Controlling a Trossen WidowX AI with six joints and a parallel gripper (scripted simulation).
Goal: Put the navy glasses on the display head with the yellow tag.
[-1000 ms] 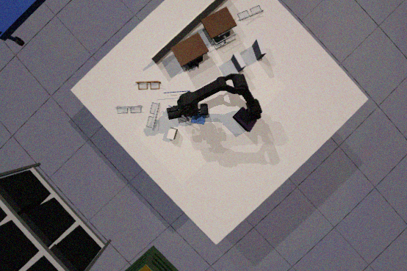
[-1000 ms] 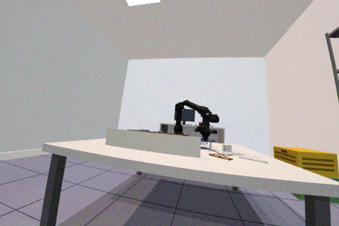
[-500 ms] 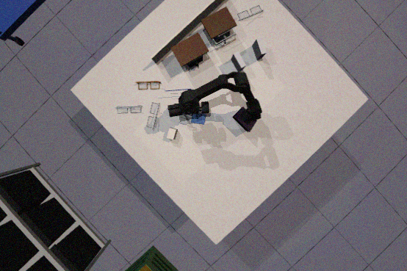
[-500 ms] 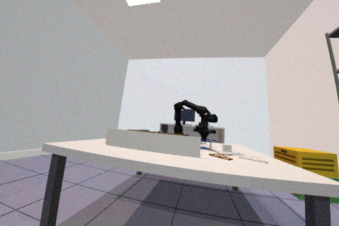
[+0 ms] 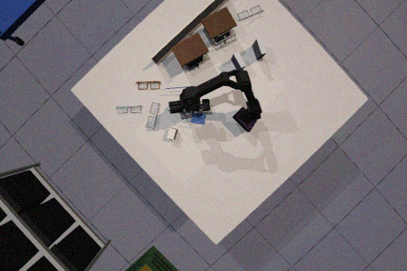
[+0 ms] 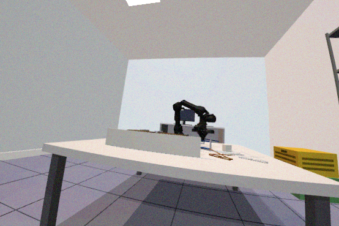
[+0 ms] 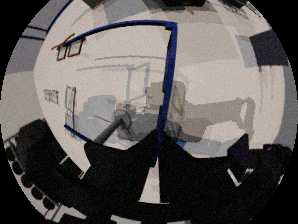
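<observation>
My gripper tip is now 7 cm past the blue square, 2 cm to the right of it and 5 cm above it. The rest, counted from my gripper tip: long grey board (36 cm ahead, 31 cm to the right); then white box (3 cm behind, 20 cm to the left, 3 cm below).
</observation>
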